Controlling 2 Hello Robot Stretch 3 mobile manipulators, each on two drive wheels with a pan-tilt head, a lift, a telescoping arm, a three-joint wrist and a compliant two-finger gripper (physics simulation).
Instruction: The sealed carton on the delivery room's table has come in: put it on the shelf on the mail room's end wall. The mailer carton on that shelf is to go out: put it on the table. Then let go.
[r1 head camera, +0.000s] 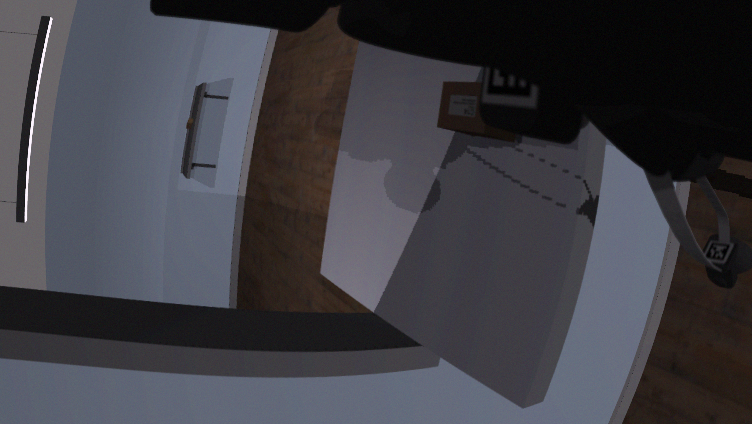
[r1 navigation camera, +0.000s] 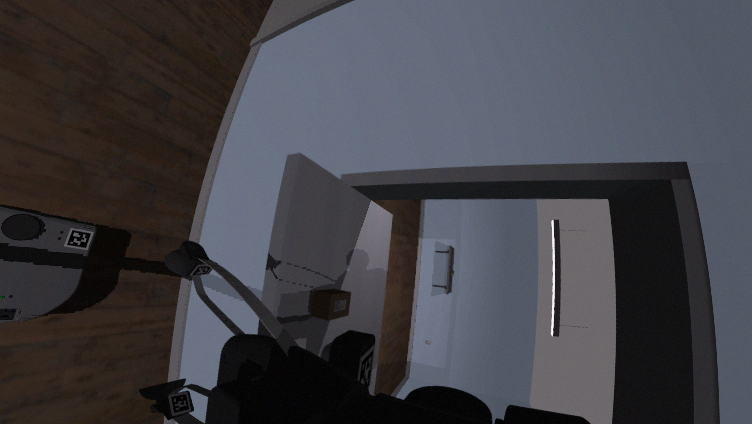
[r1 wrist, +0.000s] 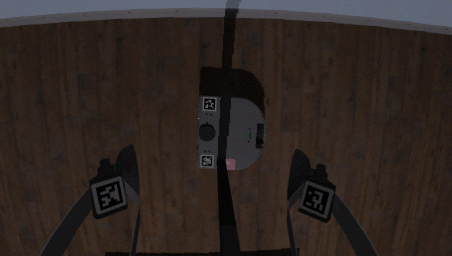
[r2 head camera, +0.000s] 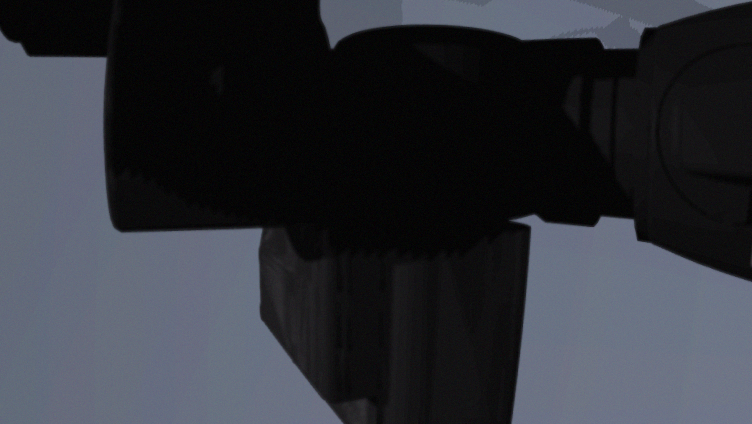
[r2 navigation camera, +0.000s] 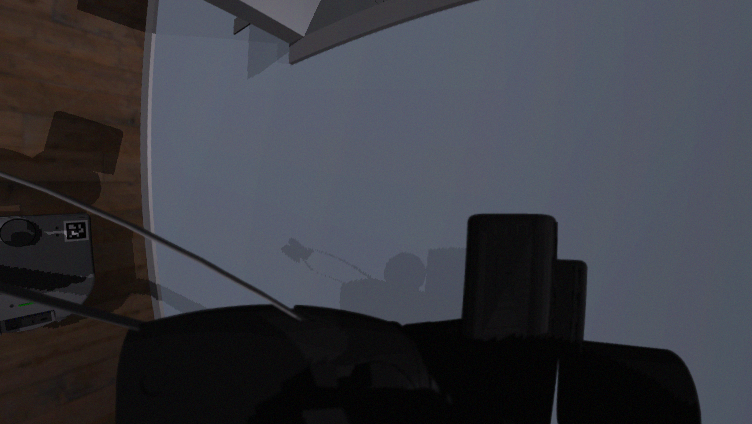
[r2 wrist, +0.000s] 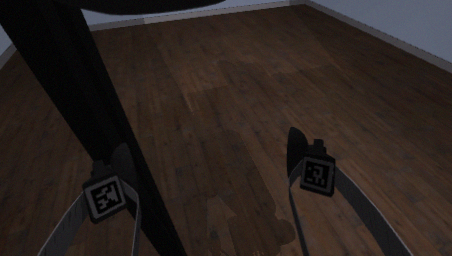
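Through the doorway in r1's head view, a small wall shelf (r1 head camera: 193, 142) (r1 navigation camera: 448, 263) on two brackets bears a tiny orange-brown thing (r1 head camera: 190, 123) (r1 navigation camera: 451, 271), too small to identify. A brown box with a white label (r1 head camera: 456, 107) (r1 navigation camera: 330, 304) shows against the open door leaf; I cannot tell whether it is either carton. The delivery room's table does not show. r1's gripper (r1 wrist: 213, 172) (r1 navigation camera: 184, 331) is open and empty, above the floor beside its base. r2's gripper (r2 wrist: 209, 162) is open and empty, above the floor. r2's wrist parts block much of its head view.
The pale door leaf (r1 head camera: 473, 273) (r1 navigation camera: 300, 221) stands open at the dark door frame (r1 head camera: 210, 329) (r1 navigation camera: 526, 173). r1's base (r1 wrist: 237, 115) (r1 navigation camera: 42, 268) is below its gripper. r2's base (r2 navigation camera: 47, 247) is near a wall (r2 navigation camera: 368, 158). A dark mast (r2 wrist: 90, 100) crosses r2's wrist view at left.
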